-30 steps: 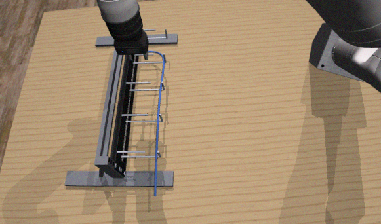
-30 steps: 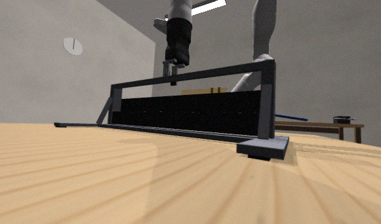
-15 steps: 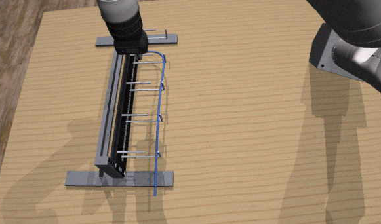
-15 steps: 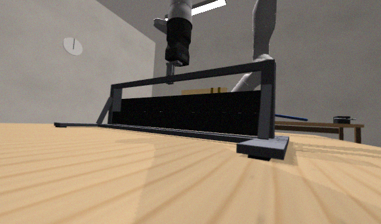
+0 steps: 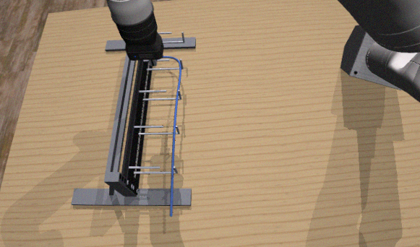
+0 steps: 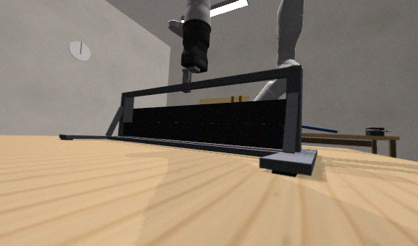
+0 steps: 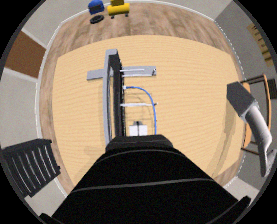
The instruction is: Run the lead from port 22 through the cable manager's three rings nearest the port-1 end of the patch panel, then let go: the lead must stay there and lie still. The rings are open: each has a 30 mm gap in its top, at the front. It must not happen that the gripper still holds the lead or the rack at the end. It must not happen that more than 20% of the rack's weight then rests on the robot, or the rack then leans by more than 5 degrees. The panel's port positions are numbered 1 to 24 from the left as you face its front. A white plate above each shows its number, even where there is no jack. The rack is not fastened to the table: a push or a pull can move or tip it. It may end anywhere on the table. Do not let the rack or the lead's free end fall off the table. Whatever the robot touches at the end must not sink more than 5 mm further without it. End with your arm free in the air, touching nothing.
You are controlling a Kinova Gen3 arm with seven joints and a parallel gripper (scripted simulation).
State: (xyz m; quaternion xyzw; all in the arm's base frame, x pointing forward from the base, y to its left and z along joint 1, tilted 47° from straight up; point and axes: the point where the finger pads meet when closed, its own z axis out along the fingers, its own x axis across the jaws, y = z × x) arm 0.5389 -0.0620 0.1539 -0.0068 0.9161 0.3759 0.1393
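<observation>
The rack is 50 mm ahead of my hand, 60 mm to the left of it and 100 mm below it.
</observation>
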